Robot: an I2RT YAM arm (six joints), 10 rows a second.
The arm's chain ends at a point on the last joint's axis. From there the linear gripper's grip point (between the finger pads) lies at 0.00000 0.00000 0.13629 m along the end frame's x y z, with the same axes.
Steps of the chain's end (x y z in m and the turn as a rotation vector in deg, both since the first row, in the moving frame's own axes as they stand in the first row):
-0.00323, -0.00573, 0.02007, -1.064, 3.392, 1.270
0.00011, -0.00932, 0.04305, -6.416, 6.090, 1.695
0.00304, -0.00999, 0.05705, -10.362, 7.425, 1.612
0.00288, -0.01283, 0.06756, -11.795, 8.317, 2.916
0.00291, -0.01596, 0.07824, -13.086, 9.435, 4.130
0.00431, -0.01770, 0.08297, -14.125, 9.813, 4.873
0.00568, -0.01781, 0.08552, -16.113, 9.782, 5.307
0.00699, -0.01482, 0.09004, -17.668, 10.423, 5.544
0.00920, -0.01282, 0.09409, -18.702, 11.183, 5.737
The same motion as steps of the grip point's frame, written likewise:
0.00480, -0.00311, 0.01981, -1.064, 3.392, 1.270
0.01431, 0.00609, 0.04143, -6.416, 6.090, 1.695
0.02021, 0.01470, 0.05369, -10.362, 7.425, 1.612
0.02174, 0.01542, 0.06326, -11.795, 8.317, 2.916
0.02392, 0.01553, 0.07288, -13.086, 9.435, 4.130
0.02586, 0.01634, 0.07688, -14.125, 9.813, 4.873
0.02674, 0.02084, 0.07822, -16.113, 9.782, 5.307
0.02921, 0.02744, 0.08140, -17.668, 10.423, 5.544
0.03292, 0.03184, 0.08436, -18.702, 11.183, 5.737

